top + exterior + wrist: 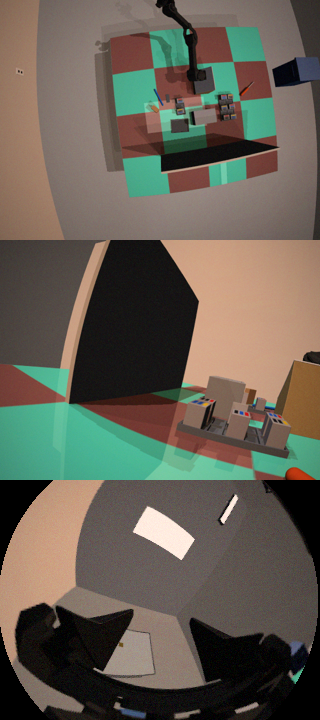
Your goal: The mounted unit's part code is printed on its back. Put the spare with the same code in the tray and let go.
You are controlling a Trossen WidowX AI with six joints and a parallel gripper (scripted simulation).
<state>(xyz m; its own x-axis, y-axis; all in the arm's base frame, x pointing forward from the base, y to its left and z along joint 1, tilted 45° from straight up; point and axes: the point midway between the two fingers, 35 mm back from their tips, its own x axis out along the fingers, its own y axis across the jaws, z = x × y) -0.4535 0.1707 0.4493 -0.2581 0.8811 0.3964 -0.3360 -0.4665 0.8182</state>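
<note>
Right now the small tan spare is 660 mm ahead of my gripper tip, 420 mm to the left of it and 580 mm below it. Also, from my gripper tip: grey tray (780 mm ahead, 10 mm to the left, 610 mm below); mounted unit (730 mm ahead, 200 mm to the left, 570 mm below); blue pen (560 mm ahead, 130 mm to the right, 610 mm below).
</note>
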